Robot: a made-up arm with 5 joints. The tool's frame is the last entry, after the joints. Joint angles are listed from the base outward. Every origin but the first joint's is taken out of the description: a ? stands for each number. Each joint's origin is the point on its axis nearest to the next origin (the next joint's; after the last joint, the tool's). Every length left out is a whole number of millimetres.
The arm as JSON. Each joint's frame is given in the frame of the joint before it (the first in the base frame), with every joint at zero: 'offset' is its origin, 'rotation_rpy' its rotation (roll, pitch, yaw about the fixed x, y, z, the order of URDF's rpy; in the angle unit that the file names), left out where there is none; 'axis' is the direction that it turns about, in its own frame. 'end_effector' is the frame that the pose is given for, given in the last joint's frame.
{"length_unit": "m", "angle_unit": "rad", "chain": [
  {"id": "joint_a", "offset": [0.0, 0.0, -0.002], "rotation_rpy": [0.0, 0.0, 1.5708], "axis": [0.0, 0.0, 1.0]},
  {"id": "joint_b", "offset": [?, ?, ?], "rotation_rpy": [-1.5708, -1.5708, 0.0], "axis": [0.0, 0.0, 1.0]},
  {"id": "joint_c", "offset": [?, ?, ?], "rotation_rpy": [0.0, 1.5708, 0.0], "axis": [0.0, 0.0, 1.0]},
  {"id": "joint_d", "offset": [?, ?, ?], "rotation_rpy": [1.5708, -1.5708, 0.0], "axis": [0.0, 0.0, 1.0]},
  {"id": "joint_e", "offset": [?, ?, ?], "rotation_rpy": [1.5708, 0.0, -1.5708], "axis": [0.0, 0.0, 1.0]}
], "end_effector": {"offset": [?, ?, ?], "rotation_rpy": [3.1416, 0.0, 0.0]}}
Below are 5 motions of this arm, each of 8 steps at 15 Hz.
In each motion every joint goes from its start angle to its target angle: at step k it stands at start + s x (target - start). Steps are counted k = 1, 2, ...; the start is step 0. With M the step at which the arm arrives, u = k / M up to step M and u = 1 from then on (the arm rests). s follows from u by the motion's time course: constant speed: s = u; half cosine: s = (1 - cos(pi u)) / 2; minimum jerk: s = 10 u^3 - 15 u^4 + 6 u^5.
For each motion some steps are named. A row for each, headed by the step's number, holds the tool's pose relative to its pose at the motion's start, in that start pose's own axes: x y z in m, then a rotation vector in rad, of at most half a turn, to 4 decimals.
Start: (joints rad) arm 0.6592 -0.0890 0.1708 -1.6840 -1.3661
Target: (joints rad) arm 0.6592 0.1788 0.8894 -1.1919 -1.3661
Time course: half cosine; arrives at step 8
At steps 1, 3, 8:
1: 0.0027 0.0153 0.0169 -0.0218 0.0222 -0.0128
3: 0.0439 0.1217 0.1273 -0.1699 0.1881 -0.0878
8: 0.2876 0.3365 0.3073 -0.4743 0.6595 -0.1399

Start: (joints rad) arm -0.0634 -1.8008 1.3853 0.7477 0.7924
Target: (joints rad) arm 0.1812 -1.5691 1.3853 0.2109 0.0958
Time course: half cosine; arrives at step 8
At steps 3, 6, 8:
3: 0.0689 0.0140 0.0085 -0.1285 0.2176 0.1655
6: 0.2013 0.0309 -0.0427 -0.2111 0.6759 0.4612
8: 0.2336 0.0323 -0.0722 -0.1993 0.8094 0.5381

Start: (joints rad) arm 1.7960 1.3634 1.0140 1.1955 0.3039
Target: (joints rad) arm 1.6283 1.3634 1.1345 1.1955 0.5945
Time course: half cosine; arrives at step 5
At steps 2, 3, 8:
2: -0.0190 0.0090 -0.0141 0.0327 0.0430 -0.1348
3: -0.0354 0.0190 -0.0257 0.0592 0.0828 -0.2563
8: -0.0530 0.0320 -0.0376 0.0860 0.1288 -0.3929

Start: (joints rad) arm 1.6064 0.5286 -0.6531 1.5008 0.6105
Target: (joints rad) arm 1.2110 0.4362 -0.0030 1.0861 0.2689
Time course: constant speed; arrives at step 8
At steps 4, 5, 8:
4: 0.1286 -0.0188 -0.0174 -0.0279 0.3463 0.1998
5: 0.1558 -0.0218 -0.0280 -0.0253 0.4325 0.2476
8: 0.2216 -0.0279 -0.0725 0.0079 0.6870 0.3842

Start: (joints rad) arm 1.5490 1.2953 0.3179 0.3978 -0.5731
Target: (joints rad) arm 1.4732 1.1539 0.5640 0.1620 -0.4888
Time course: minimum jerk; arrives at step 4
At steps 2, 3, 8:
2: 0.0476 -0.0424 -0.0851 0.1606 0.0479 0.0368
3: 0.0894 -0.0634 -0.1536 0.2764 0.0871 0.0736
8: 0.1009 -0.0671 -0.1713 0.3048 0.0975 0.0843

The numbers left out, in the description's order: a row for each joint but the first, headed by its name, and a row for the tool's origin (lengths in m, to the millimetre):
joint_b: -0.069 0.013 0.0
joint_c: -0.1 -0.199 0.0
joint_d: 0.018 -0.431 0.0
joint_e: 0.303 -0.083 0.0
tool: -0.116 0.101 0.0

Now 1 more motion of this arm.
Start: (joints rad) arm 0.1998 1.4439 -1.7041 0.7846 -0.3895
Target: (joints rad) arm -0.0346 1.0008 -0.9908 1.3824 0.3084
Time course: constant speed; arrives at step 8
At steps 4, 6, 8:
4: 0.0328 -0.0478 -0.1223 0.1807 -0.1096 -0.0696
6: 0.0290 -0.0597 -0.1961 0.3213 -0.1264 -0.1602
8: 0.0083 -0.0599 -0.2704 0.4790 -0.1104 -0.2917

